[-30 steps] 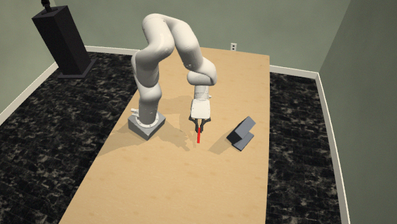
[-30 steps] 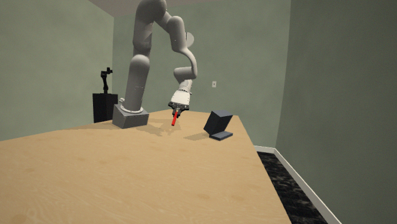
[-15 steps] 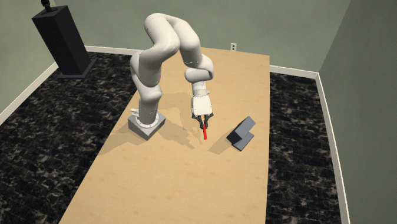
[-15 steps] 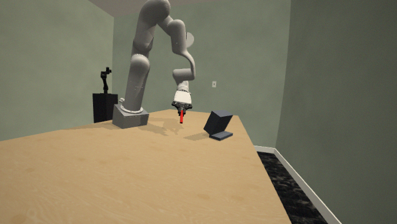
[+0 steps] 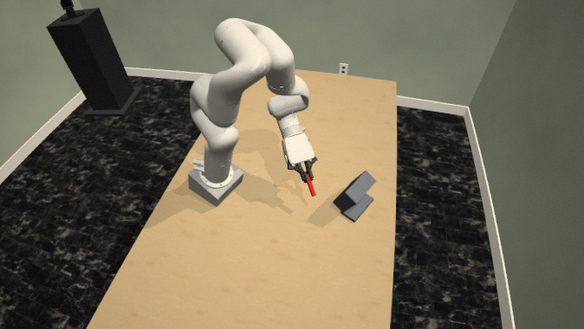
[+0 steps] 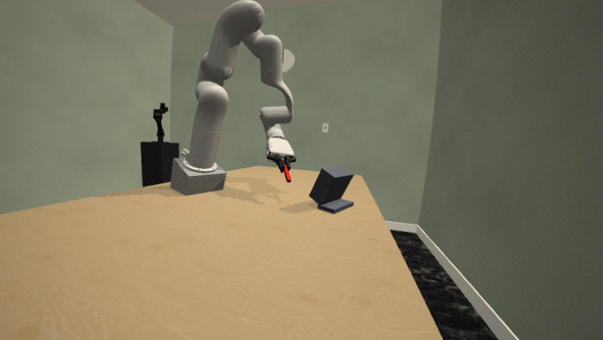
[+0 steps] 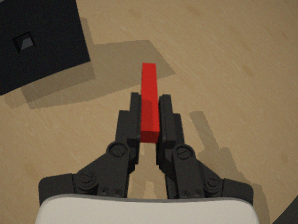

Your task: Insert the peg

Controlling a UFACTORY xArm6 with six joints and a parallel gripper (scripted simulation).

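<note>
Now: hand 3 cm to the left of the red peg, 2 cm above it and 1 cm short of it. Round my hand: flat base (19 cm ahead, 12 cm below, 4 cm to the right).
</note>
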